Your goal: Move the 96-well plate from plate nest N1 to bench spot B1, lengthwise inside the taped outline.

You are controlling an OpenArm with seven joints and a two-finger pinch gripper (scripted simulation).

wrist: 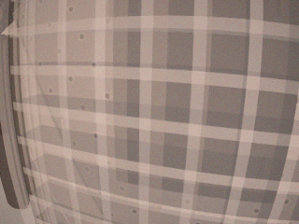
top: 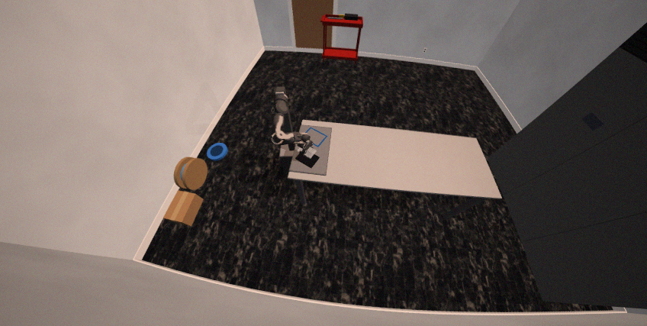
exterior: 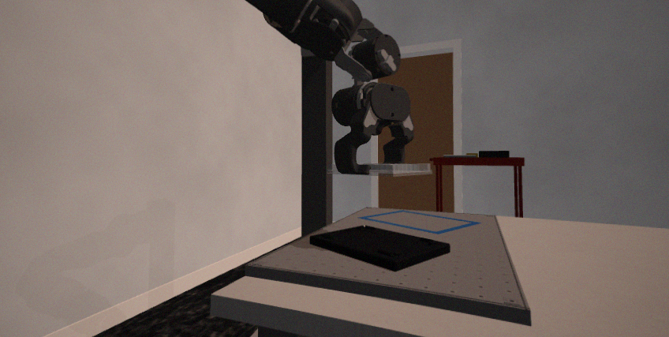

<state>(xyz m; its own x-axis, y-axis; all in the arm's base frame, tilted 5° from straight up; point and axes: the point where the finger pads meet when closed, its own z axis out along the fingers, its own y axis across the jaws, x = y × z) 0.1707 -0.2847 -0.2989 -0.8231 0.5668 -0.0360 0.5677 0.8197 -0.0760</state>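
Now: hand 11 cm above the black plate nest. From my hand the other things lie so: clear 96-well plate right at my hand.
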